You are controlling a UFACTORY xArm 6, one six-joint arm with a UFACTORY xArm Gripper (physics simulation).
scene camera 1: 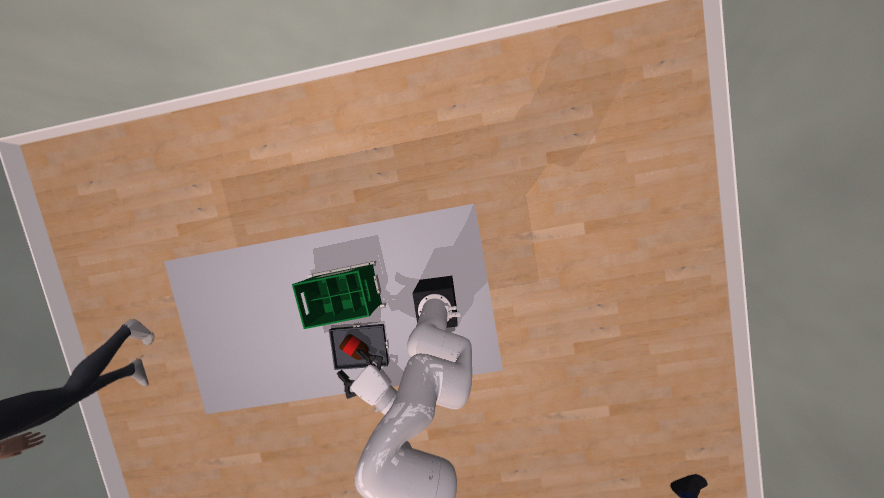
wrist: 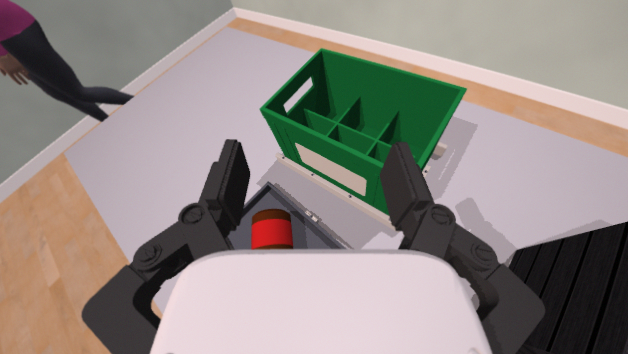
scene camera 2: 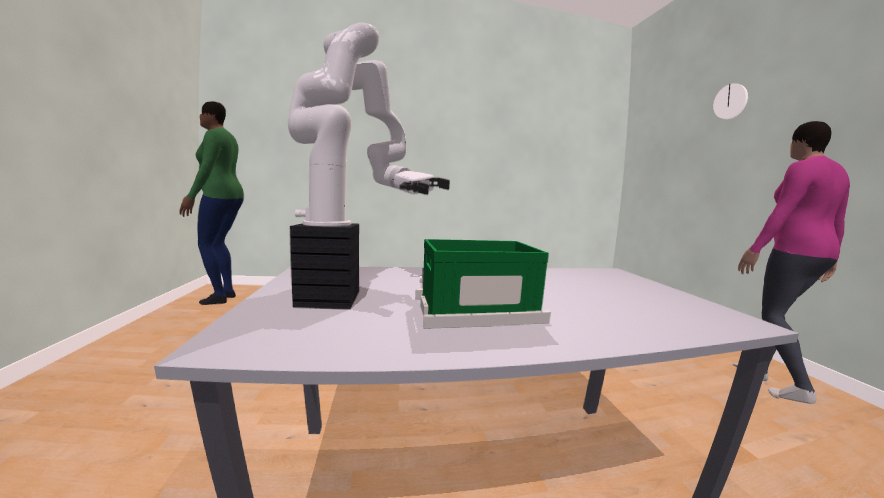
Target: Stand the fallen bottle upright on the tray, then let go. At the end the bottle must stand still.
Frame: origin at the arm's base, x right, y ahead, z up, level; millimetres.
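Where they show: gripper, between the fingertips: (scene camera 1: 348, 360) (wrist: 316, 157) (scene camera 2: 438, 187); arm's base, origin of its link: (scene camera 1: 435, 309) (scene camera 2: 327, 224).
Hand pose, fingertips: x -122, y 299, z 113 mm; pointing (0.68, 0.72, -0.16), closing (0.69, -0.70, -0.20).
Observation:
Each offset is from my fingertips to the centre of the thing. Level surfaces: height alone.
The brown bottle with a red label @[dx -96, dy +79, dz -278 mm] (scene camera 1: 352, 346) (wrist: 272, 233) lies on its side in the dark grey tray @[dx -96, dy +86, dz -308 mm] (scene camera 1: 376, 337) (wrist: 302, 235). Its neck end is hidden by a gripper finger in scene camera 1 and by the gripper body in the wrist view. The bottle and tray do not show in scene camera 2, where the crate stands in front. My gripper (scene camera 1: 350, 363) (scene camera 2: 437, 186) (wrist: 316, 157) is wide open and empty. It is high above the table, near the tray's side away from the crate, tilted with its fingers pointing outward.
A green divided crate @[dx +175, dy +111, dz -233 mm] (scene camera 1: 337, 321) (scene camera 2: 491, 254) (wrist: 330, 167) stands right beside the tray, with pale strips along its base. The black robot pedestal (scene camera 1: 434, 285) (scene camera 2: 323, 266) (wrist: 575, 295) stands on the grey table @[dz -320 mm] (scene camera 1: 247, 321) (scene camera 2: 618, 321) (wrist: 175, 120). People stand beyond the table.

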